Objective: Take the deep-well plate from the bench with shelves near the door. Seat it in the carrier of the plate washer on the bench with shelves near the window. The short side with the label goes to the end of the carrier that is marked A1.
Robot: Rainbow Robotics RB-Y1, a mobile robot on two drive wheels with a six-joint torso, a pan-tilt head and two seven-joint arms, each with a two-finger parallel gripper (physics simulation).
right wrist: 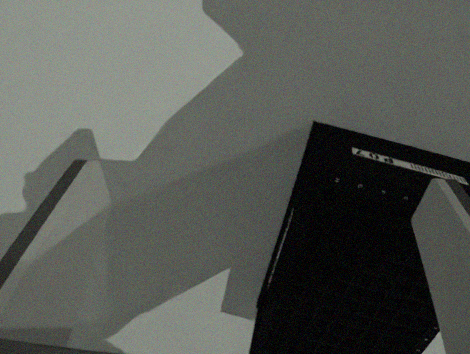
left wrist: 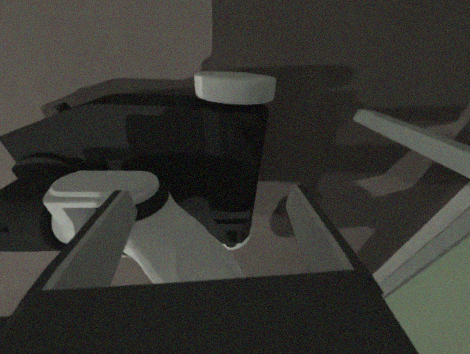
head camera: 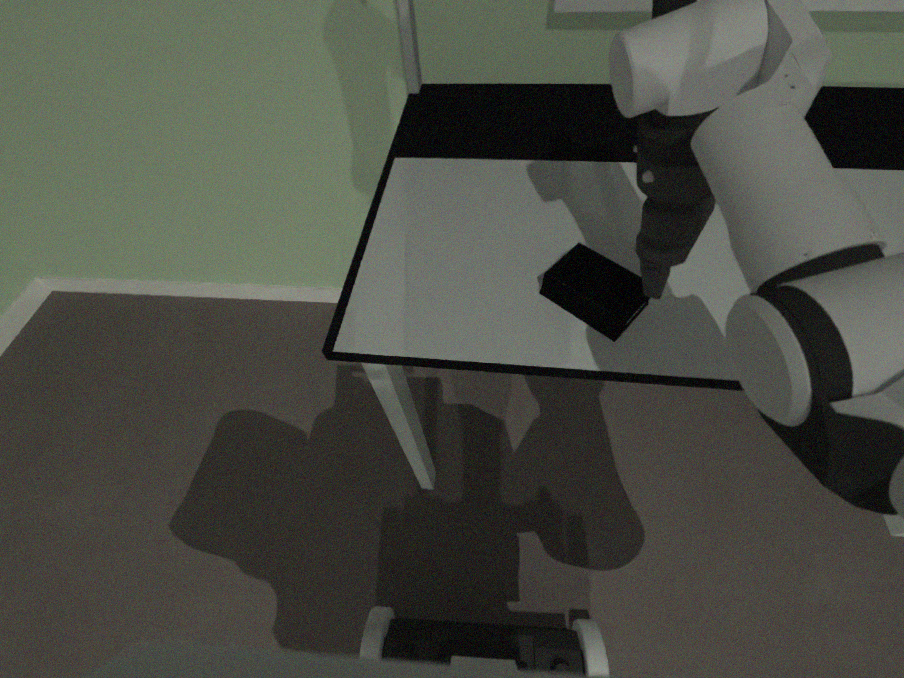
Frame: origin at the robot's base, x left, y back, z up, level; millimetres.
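Where they show: left gripper, between the fingertips: (left wrist: 213, 198); right gripper, between the fingertips: (right wrist: 263, 191) (head camera: 669, 265); robot's base, origin of its link: (head camera: 481, 656).
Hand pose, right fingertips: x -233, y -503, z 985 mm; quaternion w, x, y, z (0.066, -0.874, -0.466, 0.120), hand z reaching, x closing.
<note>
Things, the pixels of their top centre, and the offset from my right fingertips. "*": a spot on its surface instead. Level surfaces: height alone.
- deep-well plate, centre of its top: (right wrist: 361, 302) (head camera: 599, 279) dx +84, dy +2, dz -27 mm
- pale bench top, height of its surface: dz -69 mm
- white label reading P07, a spot on its surface: (right wrist: 380, 156) * dx +28, dy +34, dz -49 mm
- bench leg, a spot on its surface: (head camera: 405, 430) * dx +408, dy +72, dz -442 mm
The deep-well plate (head camera: 592, 290) (right wrist: 345, 260) is a black block. It lies turned at an angle on the pale bench top (head camera: 452, 248). In the right wrist view, a white label reading P07 (right wrist: 380, 156) runs along its upper short side, with small letters beside it. My right gripper (head camera: 654, 290) (right wrist: 263, 191) is open and empty at the plate's right corner in the head view. In its wrist view, one finger overlaps the plate's right part and the other is well left of the plate. My left gripper (left wrist: 213, 198) is open and empty, away from the bench. The plate washer does not show.
A black strip (head camera: 511, 120) runs along the bench's back, with a grey upright post (head camera: 410, 51) at its back left corner. A bench leg (head camera: 405, 430) stands below the front edge. The robot's base (head camera: 481, 642) (left wrist: 200, 150) is at the bottom of the head view.
</note>
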